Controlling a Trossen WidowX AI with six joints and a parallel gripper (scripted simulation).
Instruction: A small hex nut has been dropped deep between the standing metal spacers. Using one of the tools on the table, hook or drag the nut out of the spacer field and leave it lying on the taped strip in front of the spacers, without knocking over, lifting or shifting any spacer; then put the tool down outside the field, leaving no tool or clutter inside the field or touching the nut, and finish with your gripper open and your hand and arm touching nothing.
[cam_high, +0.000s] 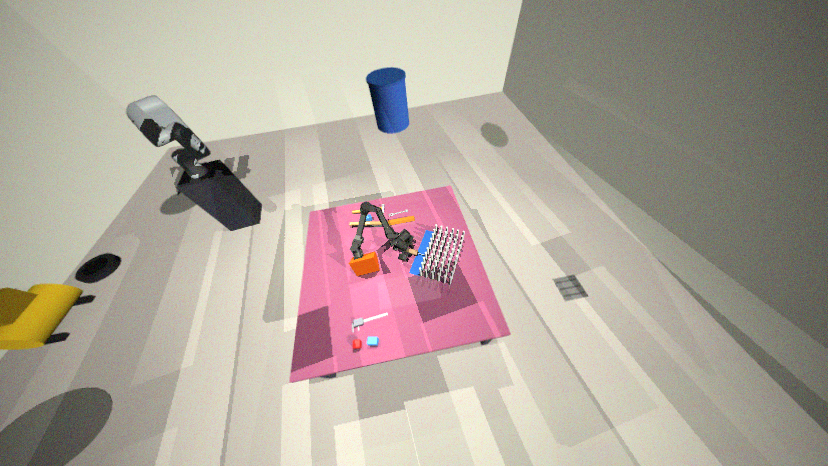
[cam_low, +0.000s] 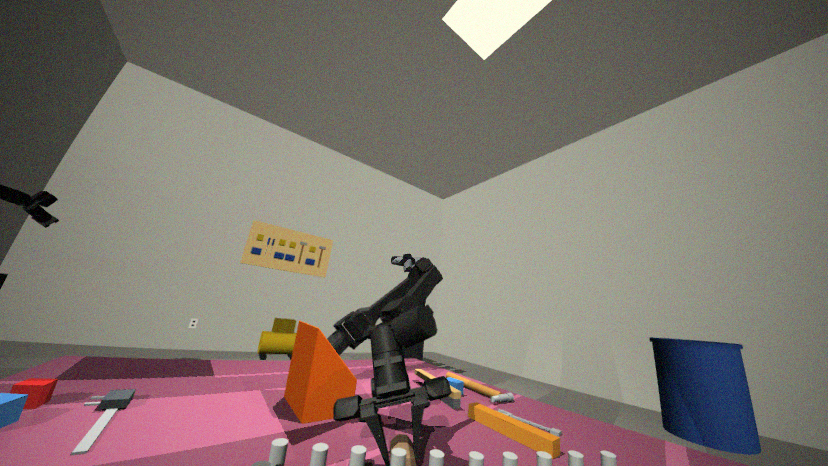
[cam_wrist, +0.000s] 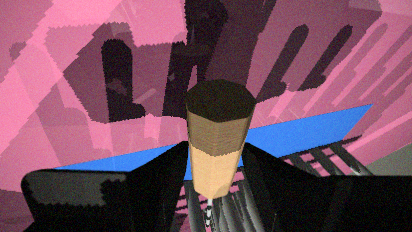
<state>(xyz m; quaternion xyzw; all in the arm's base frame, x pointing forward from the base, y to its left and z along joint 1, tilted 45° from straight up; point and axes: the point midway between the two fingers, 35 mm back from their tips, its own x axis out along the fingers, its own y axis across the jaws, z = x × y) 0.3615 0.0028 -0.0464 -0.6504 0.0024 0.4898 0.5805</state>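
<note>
Right now the blue taped strip is 8 cm ahead of my gripper tip, 1 cm to the right of it and 4 cm below it. Round my gripper tip: orange bar (33 cm to the left, 2 cm below); then red cube (50 cm behind, 49 cm to the right, 2 cm below).
</note>
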